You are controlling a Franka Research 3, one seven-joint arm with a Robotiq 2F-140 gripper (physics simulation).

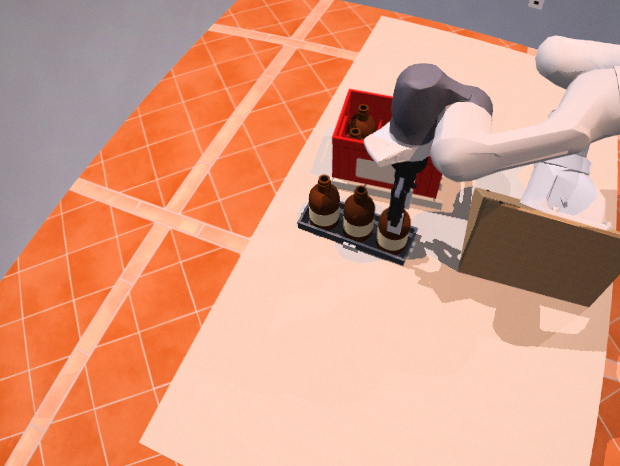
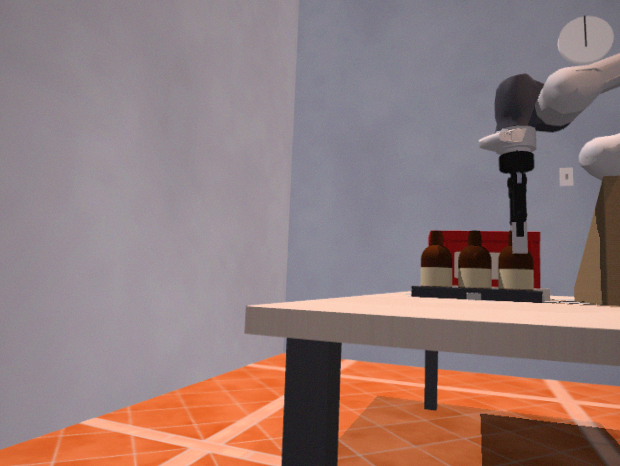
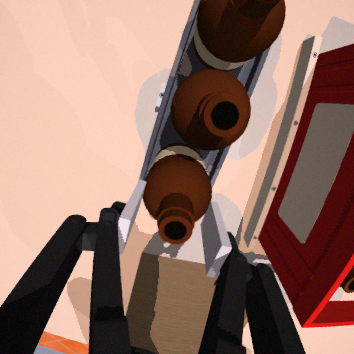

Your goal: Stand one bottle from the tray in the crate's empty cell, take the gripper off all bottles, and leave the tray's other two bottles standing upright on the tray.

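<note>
Three brown bottles with cream labels stand upright in a row on the dark tray (image 1: 370, 248) (image 2: 446, 293) (image 3: 175, 70): a left bottle (image 1: 323, 200) (image 2: 436, 260) (image 3: 240, 30), a middle bottle (image 1: 358, 215) (image 2: 474, 260) (image 3: 195, 100) and a right bottle (image 1: 392, 243) (image 2: 516, 279) (image 3: 177, 185). My gripper (image 1: 395, 225) (image 2: 520, 244) (image 3: 174, 203) points down, its pads shut on opposite sides of the right bottle's shoulder. The red crate (image 1: 345, 160) (image 2: 535, 260) (image 3: 330, 75) stands behind the tray. Brown bottles (image 1: 361, 125) show in its left part; my arm hides its right part and the empty cell.
A brown box-like block (image 1: 536, 255) (image 2: 611, 250) (image 3: 180, 300) stands to the right of the tray, near the arm's base. A low light-coloured strip (image 3: 292, 135) runs between tray and crate. The table's (image 1: 300, 375) (image 2: 400, 328) left edge lies beyond the left bottle.
</note>
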